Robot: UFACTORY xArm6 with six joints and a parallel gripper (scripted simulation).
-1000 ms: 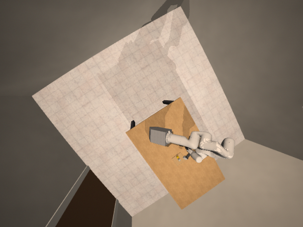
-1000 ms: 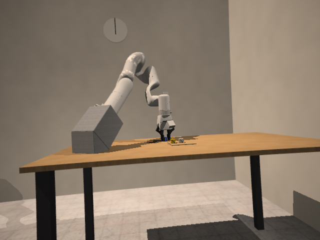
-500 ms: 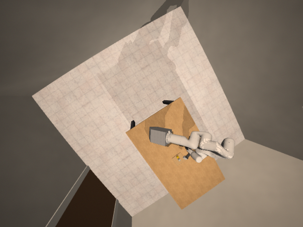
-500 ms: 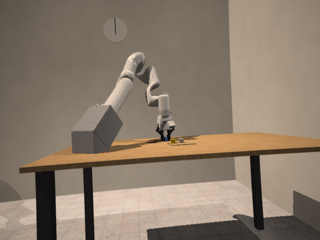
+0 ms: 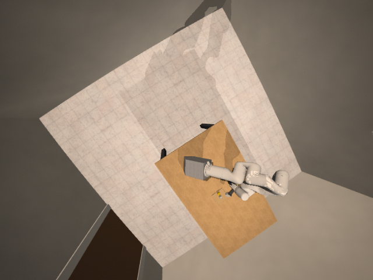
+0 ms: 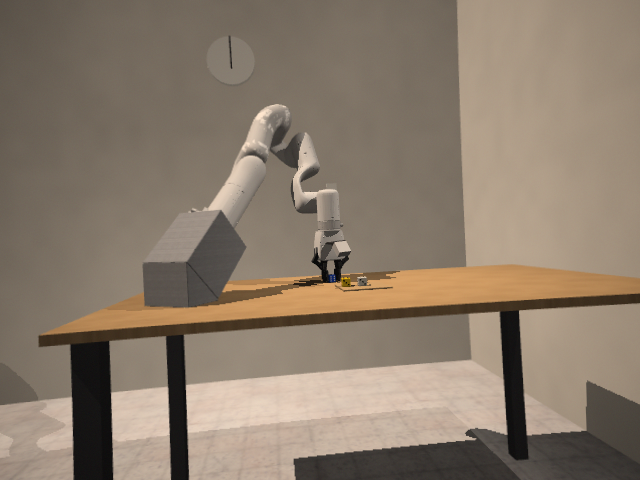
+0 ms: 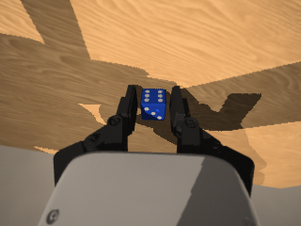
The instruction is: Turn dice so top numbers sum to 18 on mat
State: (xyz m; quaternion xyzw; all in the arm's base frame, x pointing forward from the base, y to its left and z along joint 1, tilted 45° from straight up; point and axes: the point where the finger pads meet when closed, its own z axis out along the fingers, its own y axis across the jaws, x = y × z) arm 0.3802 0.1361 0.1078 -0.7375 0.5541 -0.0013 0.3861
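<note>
My hand is 1 cm above the blue die. Also, from my hand: white die: 8 cm ahead, 16 cm to the right, 1 cm below; yellow die: 3 cm ahead, 16 cm to the right, 1 cm below; tan mat: 8 cm ahead, 16 cm to the right, 2 cm below.
</note>
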